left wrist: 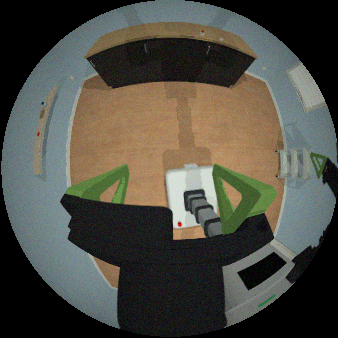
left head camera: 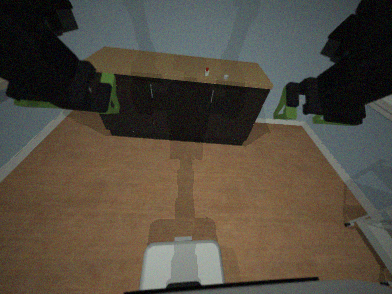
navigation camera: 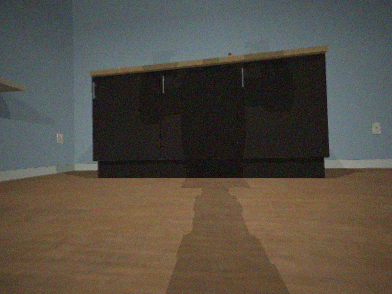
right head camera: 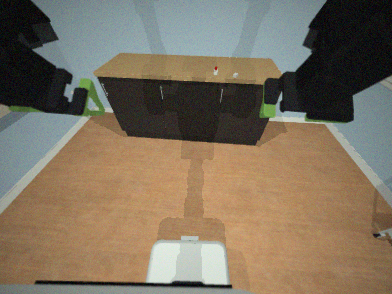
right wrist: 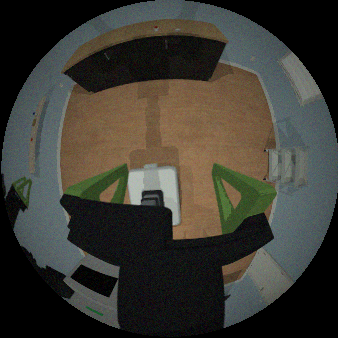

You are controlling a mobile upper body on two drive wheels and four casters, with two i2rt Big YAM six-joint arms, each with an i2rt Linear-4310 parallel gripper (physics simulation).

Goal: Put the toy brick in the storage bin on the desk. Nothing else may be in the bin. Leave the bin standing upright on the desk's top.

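My left gripper is open and empty, high above the floor. My right gripper is also open and empty. Neither is near any object. The desk and the storage bin do not show in these views. No thing can be made out surely as the toy brick. A small red-and-white object and a small white object stand on the long cabinet's wooden top; both are too small to identify.
The dark cabinet stands ahead against the wall. A wall shelf at the left bears small blue, brown and red things. A pale wheeled cart stands at the right. A door is at the lower right.
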